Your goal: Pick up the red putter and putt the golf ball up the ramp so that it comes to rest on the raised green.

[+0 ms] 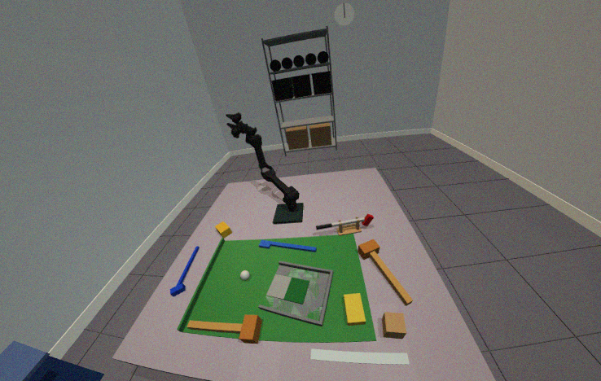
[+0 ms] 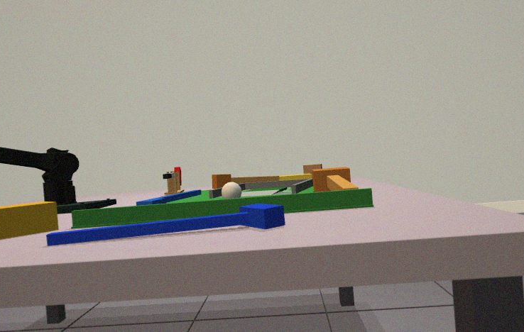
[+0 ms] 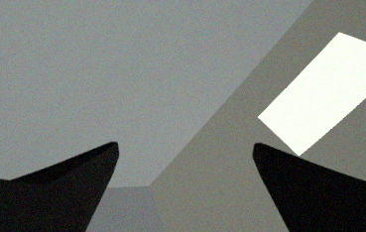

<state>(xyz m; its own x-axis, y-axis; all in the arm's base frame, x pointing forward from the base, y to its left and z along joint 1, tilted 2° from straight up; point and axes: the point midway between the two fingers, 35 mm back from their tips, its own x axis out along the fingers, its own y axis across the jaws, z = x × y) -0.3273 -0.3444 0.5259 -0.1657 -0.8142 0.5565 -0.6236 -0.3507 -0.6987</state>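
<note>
My gripper tip is 640 mm to the right of the red putter, 580 mm short of it and 510 mm above it. From my gripper tip the other things lie so: white golf ball (800 mm ahead, 540 mm below, 140 mm to the left); then wooden stand (660 mm to the left, 580 mm ahead, 530 mm below); then green mat (810 mm ahead, 560 mm below, 290 mm to the left).
</note>
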